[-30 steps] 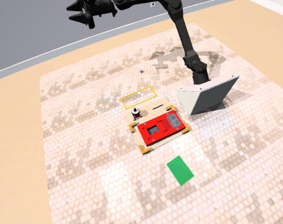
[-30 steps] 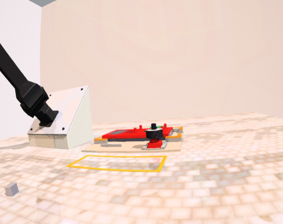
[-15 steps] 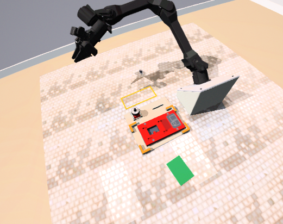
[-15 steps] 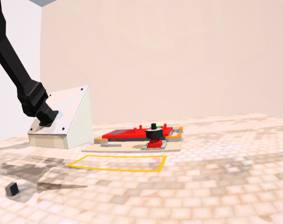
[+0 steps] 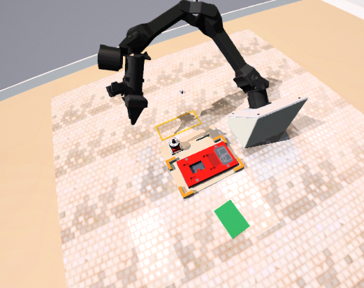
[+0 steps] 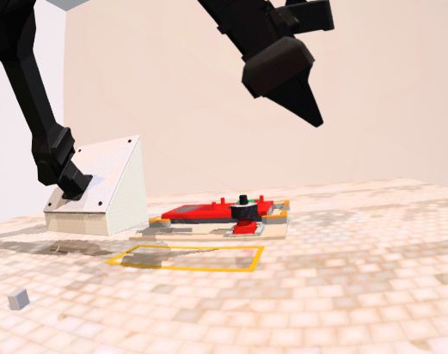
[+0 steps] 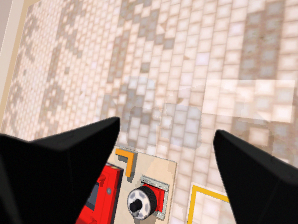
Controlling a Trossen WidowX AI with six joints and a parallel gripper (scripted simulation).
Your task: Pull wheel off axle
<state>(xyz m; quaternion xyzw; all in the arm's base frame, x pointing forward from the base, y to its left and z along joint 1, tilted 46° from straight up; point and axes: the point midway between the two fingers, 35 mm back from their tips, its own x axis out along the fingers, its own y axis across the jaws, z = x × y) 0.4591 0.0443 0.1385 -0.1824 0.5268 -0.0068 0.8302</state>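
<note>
My gripper tip is now 12 cm past the wheel, 6 cm to the right of it and 12 cm above it. Also, from my gripper tip: green patch: 21 cm behind, 38 cm to the left, 16 cm below; small grey cube: 24 cm behind, 23 cm to the right, 15 cm below; axle: 12 cm behind, 6 cm to the left, 12 cm below.
</note>
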